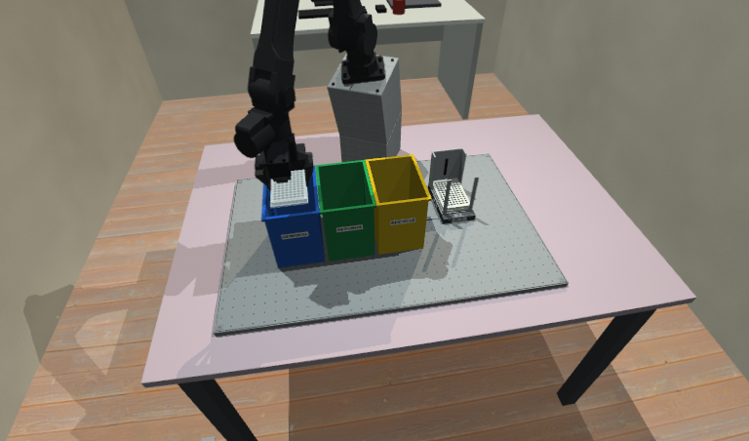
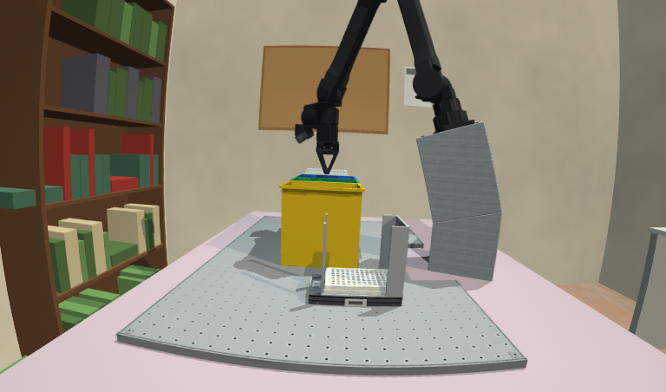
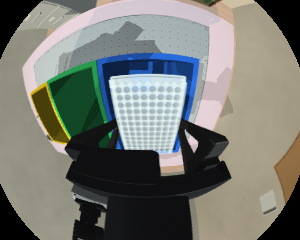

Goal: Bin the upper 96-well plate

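The blue bin labelled GENERAL lies 11 cm below my hand. From my hand the other things lie so: yellow bin (26 cm to the left, 11 cm below, 3 cm behind); then green bin (13 cm to the left, 11 cm below, 2 cm behind).
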